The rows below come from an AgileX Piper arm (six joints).
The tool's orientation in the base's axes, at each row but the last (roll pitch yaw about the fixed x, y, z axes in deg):
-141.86 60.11 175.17
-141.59 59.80 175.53
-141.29 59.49 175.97
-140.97 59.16 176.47
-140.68 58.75 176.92
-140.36 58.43 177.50
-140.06 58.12 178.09
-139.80 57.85 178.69
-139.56 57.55 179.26
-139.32 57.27 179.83
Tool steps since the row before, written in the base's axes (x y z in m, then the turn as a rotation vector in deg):
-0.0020 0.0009 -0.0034 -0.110 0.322 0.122
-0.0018 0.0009 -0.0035 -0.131 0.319 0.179
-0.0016 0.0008 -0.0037 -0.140 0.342 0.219
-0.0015 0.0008 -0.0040 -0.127 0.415 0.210
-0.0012 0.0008 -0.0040 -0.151 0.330 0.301
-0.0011 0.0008 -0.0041 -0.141 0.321 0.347
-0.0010 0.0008 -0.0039 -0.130 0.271 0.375
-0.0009 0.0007 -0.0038 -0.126 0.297 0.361
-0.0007 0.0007 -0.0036 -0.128 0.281 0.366
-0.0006 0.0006 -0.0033 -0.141 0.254 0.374
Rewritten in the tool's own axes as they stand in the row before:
0.0040 0.0005 -0.0005 -0.038 0.134 -0.333
0.0040 0.0007 -0.0004 -0.077 0.102 -0.367
0.0040 0.0008 -0.0001 -0.106 0.101 -0.404
0.0042 0.0010 0.0001 -0.102 0.166 -0.441
0.0041 0.0012 0.0003 -0.170 0.058 -0.436
0.0041 0.0013 0.0004 -0.215 0.042 -0.442
0.0039 0.0014 0.0004 -0.245 0.001 -0.413
0.0037 0.0013 0.0005 -0.235 0.028 -0.422
0.0034 0.0014 0.0006 -0.238 0.013 -0.415
0.0031 0.0013 0.0006 -0.238 -0.017 -0.409

